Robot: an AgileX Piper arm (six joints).
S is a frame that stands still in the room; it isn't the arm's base.
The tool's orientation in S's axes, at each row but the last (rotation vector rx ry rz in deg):
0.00, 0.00, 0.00
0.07, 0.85, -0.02
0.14, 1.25, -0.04
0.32, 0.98, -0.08
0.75, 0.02, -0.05
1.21, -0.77, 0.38
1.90, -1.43, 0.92
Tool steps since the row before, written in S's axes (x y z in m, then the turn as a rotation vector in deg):
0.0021, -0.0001, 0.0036, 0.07, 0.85, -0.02
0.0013, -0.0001, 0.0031, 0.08, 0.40, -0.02
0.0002, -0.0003, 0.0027, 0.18, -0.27, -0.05
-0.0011, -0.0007, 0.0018, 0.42, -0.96, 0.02
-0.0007, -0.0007, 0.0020, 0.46, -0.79, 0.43
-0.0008, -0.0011, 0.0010, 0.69, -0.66, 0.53
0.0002, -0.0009, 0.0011, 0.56, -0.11, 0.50
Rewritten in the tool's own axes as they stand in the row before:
0.0021, -0.0001, 0.0036, 0.07, 0.85, -0.02
0.0013, -0.0001, 0.0031, 0.08, 0.40, -0.02
0.0001, -0.0003, 0.0027, 0.18, -0.27, -0.05
-0.0011, -0.0007, 0.0018, 0.42, -0.96, 0.03
-0.0007, -0.0007, 0.0020, 0.46, -0.78, 0.44
-0.0008, -0.0011, 0.0010, 0.69, -0.65, 0.53
0.0002, -0.0009, 0.0011, 0.57, -0.10, 0.49

